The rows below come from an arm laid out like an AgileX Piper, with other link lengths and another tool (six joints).
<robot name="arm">
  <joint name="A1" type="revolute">
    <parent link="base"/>
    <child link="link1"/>
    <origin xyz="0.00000 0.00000 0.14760" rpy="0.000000 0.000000 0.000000"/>
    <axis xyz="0 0 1"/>
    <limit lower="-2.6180" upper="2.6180"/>
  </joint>
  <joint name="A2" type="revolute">
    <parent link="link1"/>
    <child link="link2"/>
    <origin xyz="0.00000 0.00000 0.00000" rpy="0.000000 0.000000 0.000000"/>
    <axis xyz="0 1 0"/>
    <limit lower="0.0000" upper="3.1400"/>
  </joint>
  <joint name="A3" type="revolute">
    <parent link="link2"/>
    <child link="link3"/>
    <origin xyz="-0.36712 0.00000 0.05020" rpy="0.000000 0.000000 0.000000"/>
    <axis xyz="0 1 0"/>
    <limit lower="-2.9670" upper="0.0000"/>
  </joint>
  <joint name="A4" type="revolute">
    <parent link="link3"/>
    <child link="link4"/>
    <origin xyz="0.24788 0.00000 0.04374" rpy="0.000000 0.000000 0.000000"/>
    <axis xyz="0.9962 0 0.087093"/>
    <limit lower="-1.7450" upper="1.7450"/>
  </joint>
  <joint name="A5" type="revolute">
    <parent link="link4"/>
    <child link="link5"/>
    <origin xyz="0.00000 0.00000 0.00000" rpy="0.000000 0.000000 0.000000"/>
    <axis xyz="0 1 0"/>
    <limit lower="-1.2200" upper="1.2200"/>
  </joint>
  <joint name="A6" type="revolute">
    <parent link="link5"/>
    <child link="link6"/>
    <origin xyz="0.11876 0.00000 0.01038" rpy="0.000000 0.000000 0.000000"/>
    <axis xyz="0.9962 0 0.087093"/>
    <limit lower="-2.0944" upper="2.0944"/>
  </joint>
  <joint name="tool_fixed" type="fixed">
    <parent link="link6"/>
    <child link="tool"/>
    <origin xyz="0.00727 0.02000 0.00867" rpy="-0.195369 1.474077 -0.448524"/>
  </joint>
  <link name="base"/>
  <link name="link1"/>
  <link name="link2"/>
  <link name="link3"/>
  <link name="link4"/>
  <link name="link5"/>
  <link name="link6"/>
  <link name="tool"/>
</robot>
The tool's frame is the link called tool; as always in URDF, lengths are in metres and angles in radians.
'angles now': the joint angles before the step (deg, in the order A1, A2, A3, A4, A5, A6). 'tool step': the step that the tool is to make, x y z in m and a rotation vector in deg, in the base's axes. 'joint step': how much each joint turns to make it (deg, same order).
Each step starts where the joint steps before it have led.
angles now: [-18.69 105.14 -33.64 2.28 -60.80 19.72]
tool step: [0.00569 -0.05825 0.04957 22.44 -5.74 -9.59]
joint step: [-6.24 -5.09 -10.98 1.29 19.97 21.62]
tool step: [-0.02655 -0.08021 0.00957 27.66 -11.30 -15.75]
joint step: [-9.66 0.00 -6.02 0.92 11.23 29.02]
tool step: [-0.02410 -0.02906 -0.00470 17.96 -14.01 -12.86]
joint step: [-2.69 0.13 -0.18 8.10 0.53 17.56]
